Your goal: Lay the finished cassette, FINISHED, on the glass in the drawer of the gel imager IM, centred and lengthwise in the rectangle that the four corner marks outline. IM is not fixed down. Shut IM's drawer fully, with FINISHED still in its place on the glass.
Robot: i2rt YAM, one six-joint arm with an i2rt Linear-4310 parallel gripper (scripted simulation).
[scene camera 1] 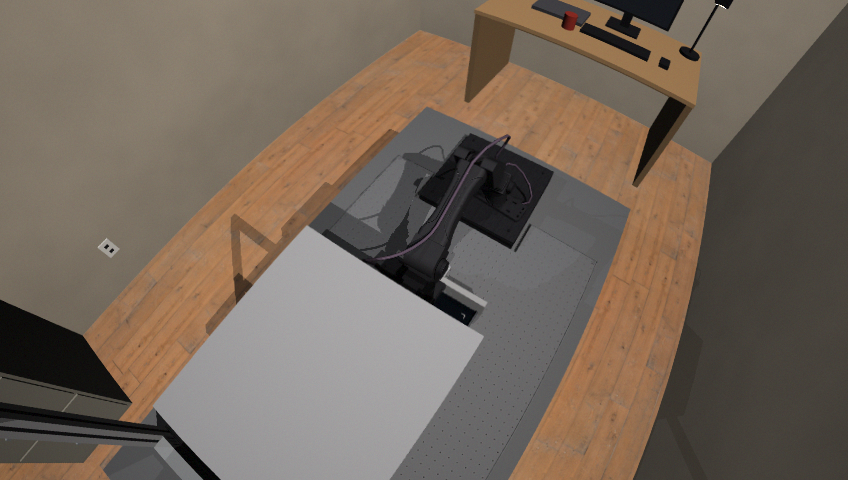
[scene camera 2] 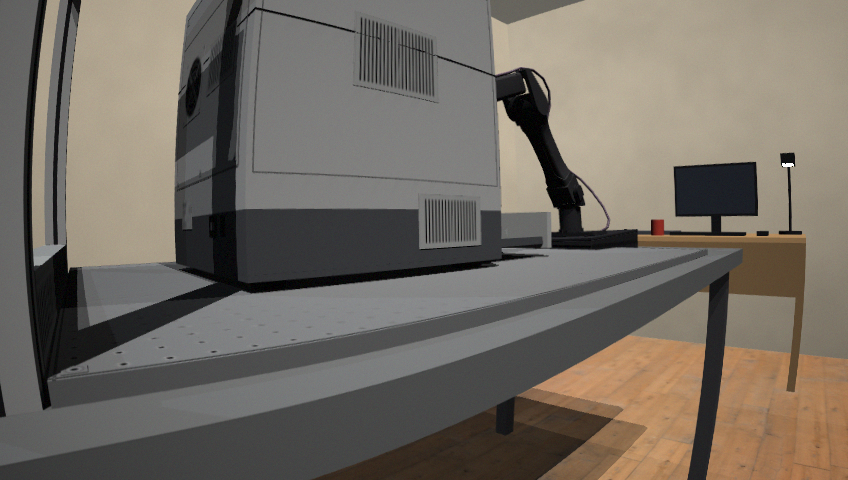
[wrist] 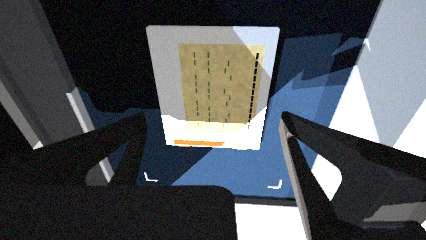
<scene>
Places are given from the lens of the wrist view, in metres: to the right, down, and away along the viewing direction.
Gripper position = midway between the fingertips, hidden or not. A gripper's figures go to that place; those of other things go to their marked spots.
my gripper (wrist: 213, 120): 0.00, 0.00, 0.13
gel imager IM (wrist: 34, 72): -0.15, -0.04, 0.17
finished cassette (wrist: 213, 82): 0.00, -0.03, 0.14
The marked spots on the gel imager IM and the finished cassette are 0.15 m apart.
</scene>
